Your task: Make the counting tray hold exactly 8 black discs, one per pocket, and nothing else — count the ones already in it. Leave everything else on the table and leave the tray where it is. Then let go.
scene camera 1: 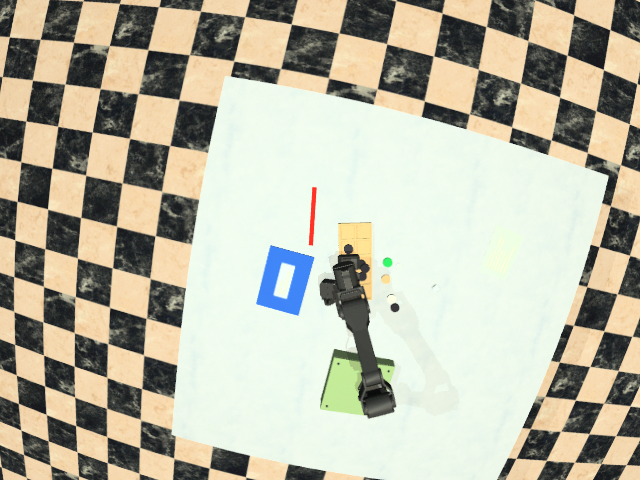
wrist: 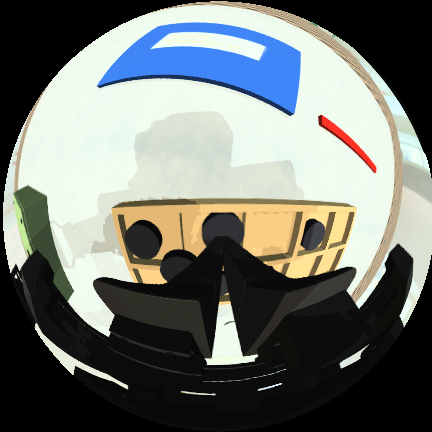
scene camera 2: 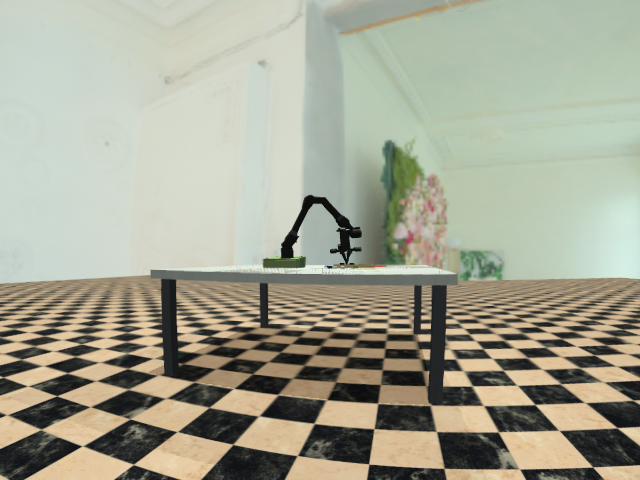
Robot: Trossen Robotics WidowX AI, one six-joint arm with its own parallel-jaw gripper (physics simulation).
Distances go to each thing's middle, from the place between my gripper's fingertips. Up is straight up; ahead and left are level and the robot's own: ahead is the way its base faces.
My gripper is now 50 mm short of the tan counting tray (scene camera 1: 359,235) and 10 mm above it.
